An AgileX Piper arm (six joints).
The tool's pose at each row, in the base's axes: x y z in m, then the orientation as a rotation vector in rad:
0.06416, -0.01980, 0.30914, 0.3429, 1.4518, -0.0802
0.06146, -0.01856, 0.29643, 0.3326, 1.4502, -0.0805
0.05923, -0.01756, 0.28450, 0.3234, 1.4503, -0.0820
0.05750, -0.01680, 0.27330, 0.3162, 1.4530, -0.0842
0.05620, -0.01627, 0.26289, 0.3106, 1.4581, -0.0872
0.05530, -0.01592, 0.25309, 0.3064, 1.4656, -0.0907
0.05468, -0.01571, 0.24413, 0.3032, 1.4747, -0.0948
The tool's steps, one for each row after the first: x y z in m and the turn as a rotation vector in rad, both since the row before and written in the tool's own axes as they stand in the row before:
0.01231, -0.00182, -0.00394, -0.0069, -0.0027, -0.0061
0.01157, -0.00169, -0.00340, -0.0054, -0.0010, -0.0065
0.01089, -0.00158, -0.00282, -0.0035, 0.0017, -0.0062
0.01015, -0.00149, -0.00227, -0.0018, 0.0041, -0.0061
0.00959, -0.00140, -0.00175, -0.0005, 0.0066, -0.0060
0.00879, -0.00128, -0.00132, 0.0006, 0.0082, -0.0060

